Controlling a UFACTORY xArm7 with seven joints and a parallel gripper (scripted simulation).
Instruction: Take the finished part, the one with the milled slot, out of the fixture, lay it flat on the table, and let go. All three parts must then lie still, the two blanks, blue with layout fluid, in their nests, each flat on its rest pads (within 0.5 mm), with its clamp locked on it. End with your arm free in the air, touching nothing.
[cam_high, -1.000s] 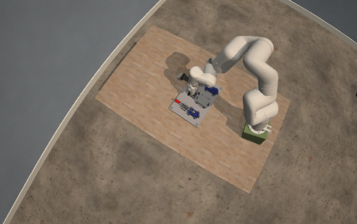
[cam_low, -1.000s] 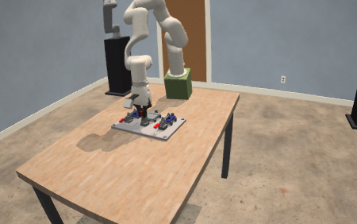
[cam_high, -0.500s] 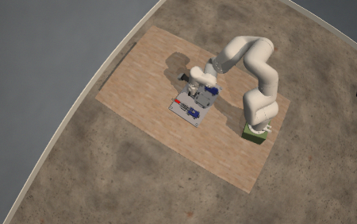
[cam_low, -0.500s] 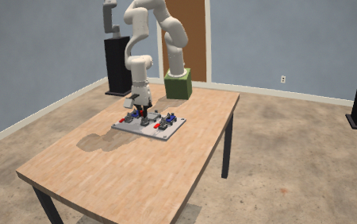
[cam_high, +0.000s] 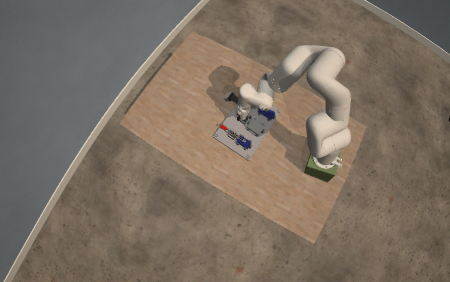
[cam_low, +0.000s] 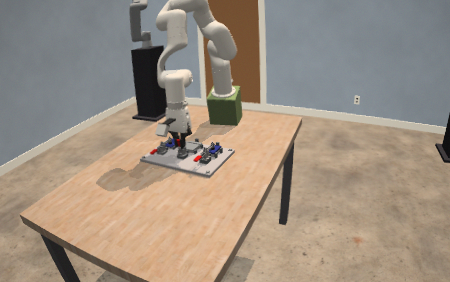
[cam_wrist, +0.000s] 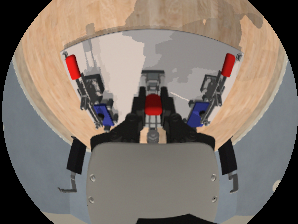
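The grey finished part is 10 cm behind my hand and 6 cm below it. The rest, counted from my hand: grey fixture plate: 8 cm below, 4 cm behind.
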